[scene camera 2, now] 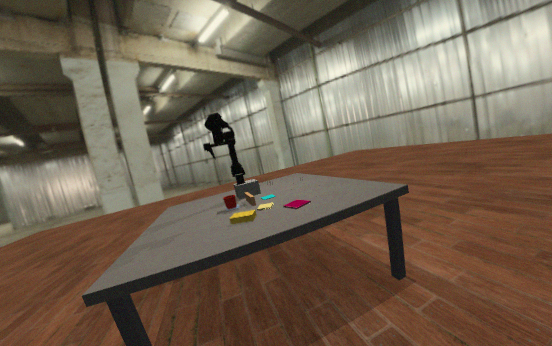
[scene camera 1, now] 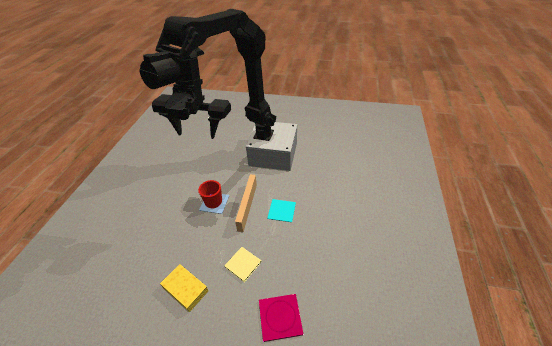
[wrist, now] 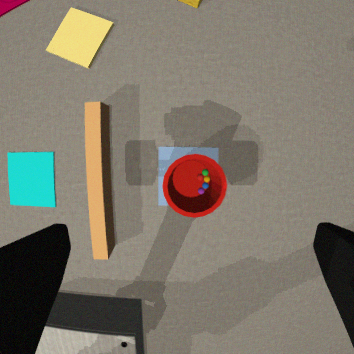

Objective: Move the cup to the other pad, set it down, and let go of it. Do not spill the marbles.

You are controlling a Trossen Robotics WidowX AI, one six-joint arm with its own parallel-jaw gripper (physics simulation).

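Pixels of known places: gripper, between the fingertips: [scene camera 2: 222, 158] [scene camera 1: 196, 136] [wrist: 195, 238]; arm's base, origin of its link: [scene camera 2: 241, 183] [scene camera 1: 263, 134].
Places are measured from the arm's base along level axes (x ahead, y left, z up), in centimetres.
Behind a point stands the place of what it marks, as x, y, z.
Note:
A red cup [scene camera 1: 212, 196] @(30.9, -8.2, -2.8) [scene camera 2: 229, 202] @(31.4, -11.0, -5.5) [wrist: 194, 207] @(25.1, -10.8, -4.2) stands upright on the light blue pad [scene camera 1: 222, 201] [wrist: 168, 155] @(30.9, -7.2, -9.7). In the wrist view several small coloured marbles [wrist: 205, 182] @(27.8, -12.4, -8.1) lie on the cup's floor. The other pad, cyan [scene camera 1: 282, 210] @(26.1, 13.7, -9.6) [scene camera 2: 268, 197] @(27.9, 13.3, -9.7) [wrist: 31, 179] @(25.9, 13.2, -9.7), lies flat with nothing on it, on the far side of the wooden bar from the cup. My gripper [scene camera 1: 196, 136] @(30.0, -8.4, 21.0) [wrist: 195, 238] @(30.0, -8.4, 21.0) is wide open and empty, pointing down, high above the table. In the wrist view the cup shows between and beyond the two fingers.
A wooden bar [scene camera 1: 246, 202] @(29.3, 2.6, -4.7) [scene camera 2: 250, 198] @(35.0, 1.5, -5.7) [wrist: 96, 180] @(27.5, 1.4, -4.6) lies between the pads. A pale yellow square [scene camera 1: 243, 264] @(47.9, 7.7, -9.0) [scene camera 2: 265, 206] @(49.2, 7.1, -9.0) [wrist: 80, 37] @(47.1, 6.9, -9.0), a yellow sponge [scene camera 1: 183, 286] @(58.6, -5.3, -7.0) [scene camera 2: 243, 216] @(61.9, -5.6, -7.2) and a magenta square [scene camera 1: 281, 317] @(59.0, 21.8, -9.2) [scene camera 2: 297, 204] @(61.3, 20.8, -9.2) lie farther from the arm's grey base [scene camera 1: 270, 156] @(7.7, 4.7, -3.5) [scene camera 2: 247, 189] @(7.8, 3.0, -4.5).

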